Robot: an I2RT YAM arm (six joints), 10 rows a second.
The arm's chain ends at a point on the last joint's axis. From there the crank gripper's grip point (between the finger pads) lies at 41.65 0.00 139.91 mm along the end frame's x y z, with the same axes.
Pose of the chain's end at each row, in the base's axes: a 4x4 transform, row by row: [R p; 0 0 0 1], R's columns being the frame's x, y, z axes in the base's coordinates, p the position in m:
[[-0.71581 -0.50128 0.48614 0.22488], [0.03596 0.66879 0.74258 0.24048], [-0.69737 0.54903 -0.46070 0.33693], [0 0 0 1]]
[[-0.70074 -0.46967 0.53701 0.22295], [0.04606 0.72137 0.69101 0.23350], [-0.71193 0.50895 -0.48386 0.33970], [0 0 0 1]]
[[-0.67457 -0.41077 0.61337 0.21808], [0.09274 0.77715 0.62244 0.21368], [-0.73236 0.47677 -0.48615 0.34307], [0 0 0 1]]
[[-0.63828 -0.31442 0.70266 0.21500], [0.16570 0.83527 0.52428 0.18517], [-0.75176 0.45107 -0.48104 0.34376], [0 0 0 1]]
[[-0.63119 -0.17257 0.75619 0.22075], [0.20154 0.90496 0.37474 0.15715], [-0.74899 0.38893 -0.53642 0.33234], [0 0 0 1]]
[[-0.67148 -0.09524 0.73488 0.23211], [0.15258 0.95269 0.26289 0.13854], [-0.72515 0.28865 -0.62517 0.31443], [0 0 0 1]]
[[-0.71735 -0.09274 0.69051 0.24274], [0.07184 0.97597 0.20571 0.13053], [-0.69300 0.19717 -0.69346 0.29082], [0 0 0 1]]
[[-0.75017 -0.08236 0.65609 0.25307], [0.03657 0.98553 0.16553 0.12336], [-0.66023 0.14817 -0.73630 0.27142], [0 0 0 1]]
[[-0.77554 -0.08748 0.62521 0.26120], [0.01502 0.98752 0.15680 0.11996], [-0.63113 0.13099 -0.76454 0.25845], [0 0 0 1]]
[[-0.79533 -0.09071 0.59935 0.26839], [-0.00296 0.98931 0.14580 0.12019], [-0.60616 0.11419 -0.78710 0.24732], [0 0 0 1]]
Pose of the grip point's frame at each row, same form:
[[-0.71581 -0.50128 0.48614 0.26308], [0.03596 0.66879 0.74258 0.34587], [-0.69737 0.54903 -0.46070 0.24343], [0 0 0 1]]
[[-0.70074 -0.46967 0.53701 0.26890], [0.04606 0.72137 0.69101 0.33210], [-0.71193 0.50895 -0.48386 0.24235], [0 0 0 1]]
[[-0.67457 -0.41077 0.61337 0.27580], [0.09274 0.77715 0.62244 0.30463], [-0.73236 0.47677 -0.48615 0.24455], [0 0 0 1]]
[[-0.63828 -0.31442 0.70266 0.28672], [0.16570 0.83527 0.52428 0.26542], [-0.75176 0.45107 -0.48104 0.24515], [0 0 0 1]]
[[-0.63119 -0.17257 0.75619 0.30026], [0.20154 0.90496 0.37474 0.21797], [-0.74899 0.38893 -0.53642 0.22609], [0 0 0 1]]
[[-0.67148 -0.09524 0.73488 0.30696], [0.15258 0.95269 0.26289 0.18168], [-0.72515 0.28865 -0.62517 0.19676], [0 0 0 1]]
[[-0.71735 -0.09274 0.69051 0.30947], [0.07184 0.97597 0.20571 0.16230], [-0.69300 0.19717 -0.69346 0.16493], [0 0 0 1]]
[[-0.75017 -0.08236 0.65609 0.31362], [0.03657 0.98553 0.16553 0.14804], [-0.66023 0.14817 -0.73630 0.14091], [0 0 0 1]]
[[-0.77554 -0.08748 0.62521 0.31637], [0.01502 0.98752 0.15680 0.14252], [-0.63113 0.13099 -0.76454 0.12520], [0 0 0 1]]
[[-0.79533 -0.09071 0.59935 0.31912], [-0.00296 0.98931 0.14580 0.14047], [-0.60616 0.11419 -0.78710 0.11195], [0 0 0 1]]

